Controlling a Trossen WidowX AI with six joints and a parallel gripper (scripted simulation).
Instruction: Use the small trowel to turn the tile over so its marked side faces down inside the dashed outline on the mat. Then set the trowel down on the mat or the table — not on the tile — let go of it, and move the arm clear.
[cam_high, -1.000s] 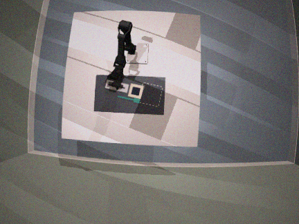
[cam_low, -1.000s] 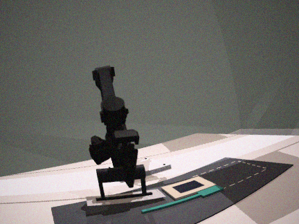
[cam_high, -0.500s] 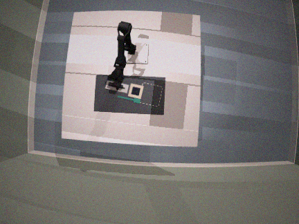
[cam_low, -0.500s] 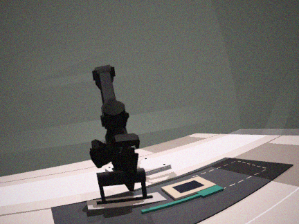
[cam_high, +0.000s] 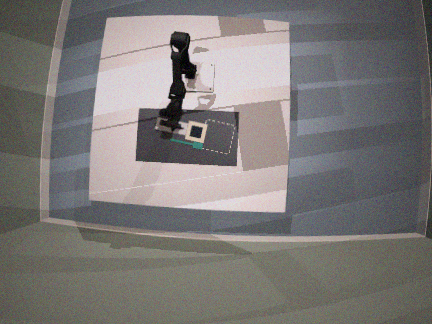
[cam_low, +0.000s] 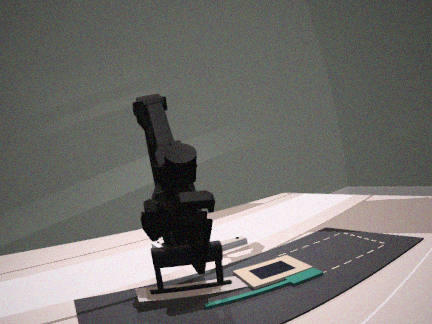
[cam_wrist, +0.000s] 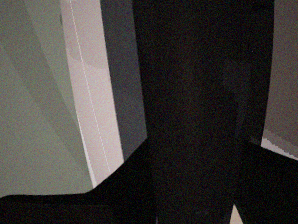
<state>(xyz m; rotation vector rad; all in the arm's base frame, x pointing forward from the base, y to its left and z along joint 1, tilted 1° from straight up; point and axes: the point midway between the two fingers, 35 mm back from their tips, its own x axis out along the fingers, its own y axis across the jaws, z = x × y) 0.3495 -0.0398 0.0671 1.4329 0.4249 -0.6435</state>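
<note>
The dark mat is 7 cm to the left of my gripper tip, 7 cm below it and 2 cm ahead of it. The rest, counted from my gripper tip: tan tile (13 cm to the left, 5 cm below, 1 cm behind); teal trowel (10 cm to the left, 7 cm ahead, 5 cm below).
</note>
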